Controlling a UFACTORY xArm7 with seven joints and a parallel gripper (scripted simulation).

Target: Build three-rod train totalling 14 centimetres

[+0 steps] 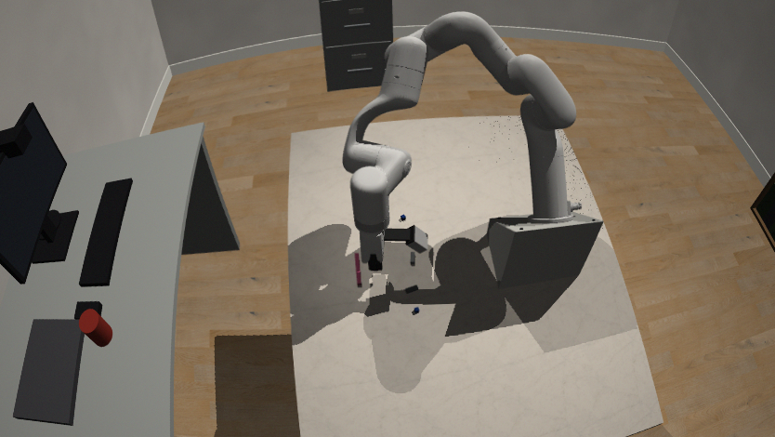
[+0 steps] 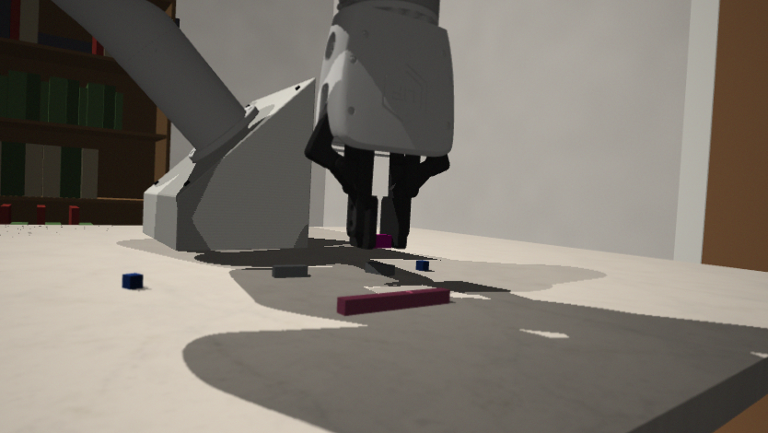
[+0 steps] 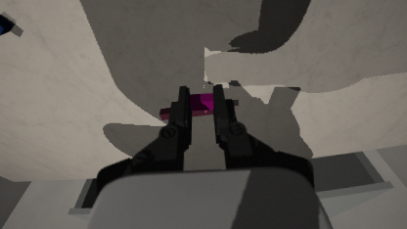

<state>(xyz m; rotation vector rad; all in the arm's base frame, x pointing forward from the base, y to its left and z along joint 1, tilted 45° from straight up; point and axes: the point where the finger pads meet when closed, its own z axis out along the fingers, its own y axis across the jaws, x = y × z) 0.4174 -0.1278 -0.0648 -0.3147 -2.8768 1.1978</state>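
Now: the pink rod 4 cm ahead of my hand, 2 cm to the right of it and 5 cm below it. From my hand the other things lie so: magenta rod: 2 cm below; then grey rod: 9 cm behind, 2 cm to the right, 5 cm below.
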